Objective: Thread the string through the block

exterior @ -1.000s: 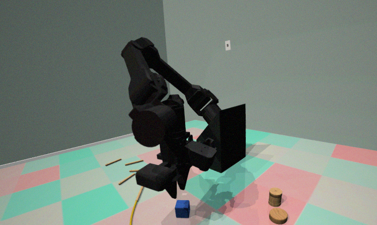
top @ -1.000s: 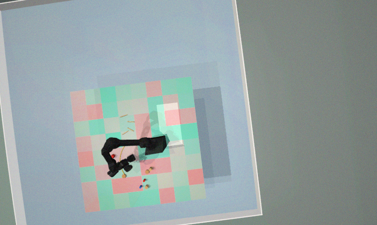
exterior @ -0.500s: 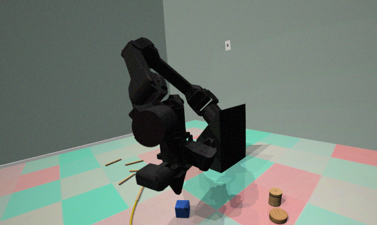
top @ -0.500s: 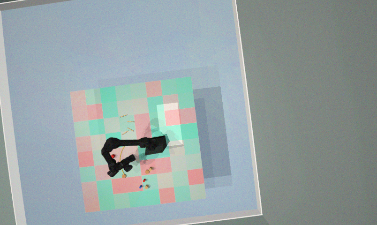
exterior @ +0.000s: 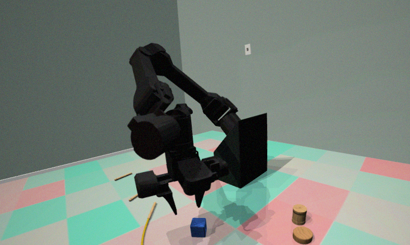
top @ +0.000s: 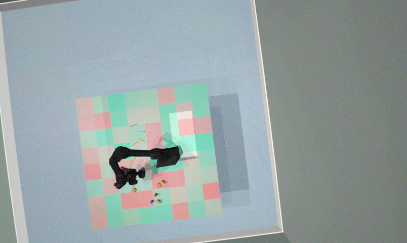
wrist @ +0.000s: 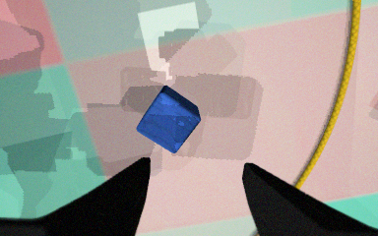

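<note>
My gripper tip is now 2 cm past the blue block, 1 cm to the right of it and 5 cm above it. Round my gripper tip: round wooden button: 8 cm ahead, 22 cm to the left, 5 cm below; then thin wooden stick: 5 cm ahead, 12 cm to the right, 6 cm below; then red cube: 19 cm ahead, 5 cm below.
</note>
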